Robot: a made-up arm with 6 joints.
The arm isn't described. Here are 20 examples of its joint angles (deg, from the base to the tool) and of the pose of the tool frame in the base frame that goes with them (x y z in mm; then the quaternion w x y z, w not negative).
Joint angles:
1: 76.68 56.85 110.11 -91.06 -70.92 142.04
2: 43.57 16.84 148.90 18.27 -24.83 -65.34
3: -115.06 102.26 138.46 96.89 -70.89 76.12
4: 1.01 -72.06 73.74 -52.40 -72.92 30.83
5: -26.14 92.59 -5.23 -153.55 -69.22 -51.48
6: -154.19 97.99 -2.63 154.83 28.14 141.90
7: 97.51 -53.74 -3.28 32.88 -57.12 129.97
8: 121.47 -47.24 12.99 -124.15 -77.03 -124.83
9: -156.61 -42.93 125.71 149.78 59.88 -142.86
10: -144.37 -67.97 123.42 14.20 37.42 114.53
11: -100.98 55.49 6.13 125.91 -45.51 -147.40
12: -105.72 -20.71 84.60 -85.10 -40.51 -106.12
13: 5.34 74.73 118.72 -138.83 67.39 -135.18
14: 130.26 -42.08 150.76 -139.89 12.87 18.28
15: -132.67 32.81 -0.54 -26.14 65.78 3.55
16: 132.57 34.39 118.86 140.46 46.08 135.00
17: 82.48 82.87 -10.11 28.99 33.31 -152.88
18: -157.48 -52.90 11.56 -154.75 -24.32 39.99
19: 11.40 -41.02 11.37 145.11 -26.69 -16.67
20: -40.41 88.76 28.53 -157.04 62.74 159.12
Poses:
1: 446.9 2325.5 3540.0 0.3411 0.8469 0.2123 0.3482
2: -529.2 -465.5 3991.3 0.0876 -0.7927 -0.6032 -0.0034
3: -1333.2 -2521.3 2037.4 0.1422 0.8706 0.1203 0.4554
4: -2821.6 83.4 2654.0 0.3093 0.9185 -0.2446 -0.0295
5: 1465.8 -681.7 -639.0 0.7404 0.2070 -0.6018 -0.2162
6: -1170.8 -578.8 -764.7 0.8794 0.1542 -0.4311 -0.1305
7: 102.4 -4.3 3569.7 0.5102 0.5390 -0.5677 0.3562
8: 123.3 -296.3 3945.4 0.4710 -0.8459 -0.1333 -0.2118
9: 2435.1 1040.6 2682.3 0.1835 -0.1743 -0.9672 0.0233
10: 2475.0 1804.6 1290.2 0.0239 -0.2216 -0.0628 0.9728
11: -559.3 -2563.9 803.8 0.7519 -0.0088 0.5485 0.3657
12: 351.2 1047.1 4391.2 0.2081 -0.7514 -0.4541 0.4310
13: 2742.4 185.7 2830.4 0.3058 0.2273 -0.6564 -0.6511
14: 1762.7 -1983.8 1848.7 0.1228 0.2856 -0.6752 -0.6689
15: -1695.0 -1795.0 1735.1 0.6181 -0.0975 0.7794 0.0323
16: -739.1 768.2 4239.0 0.5121 -0.1230 0.8243 -0.2076
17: 199.4 1726.0 -366.8 0.1387 0.2744 -0.1521 0.9393
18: 507.1 224.8 3891.2 0.2100 -0.8365 0.4947 0.1070
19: 98.0 -37.7 3934.5 0.0261 -0.3063 0.9465 0.0983
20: 1876.0 -1609.8 -223.7 0.1741 0.4324 0.0995 0.8791
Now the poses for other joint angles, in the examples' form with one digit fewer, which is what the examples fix.
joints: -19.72 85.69 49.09 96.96 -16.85 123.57
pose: 2965 -1072 365 0.838 -0.289 -0.339 0.314
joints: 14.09 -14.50 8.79 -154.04 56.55 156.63
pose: 1275 299 3436 0.040 0.396 -0.239 -0.886
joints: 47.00 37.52 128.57 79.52 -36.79 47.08
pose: 697 610 4223 0.053 -0.579 0.755 0.305
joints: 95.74 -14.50 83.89 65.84 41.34 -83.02
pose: -4 -643 4441 0.063 0.696 0.672 0.244
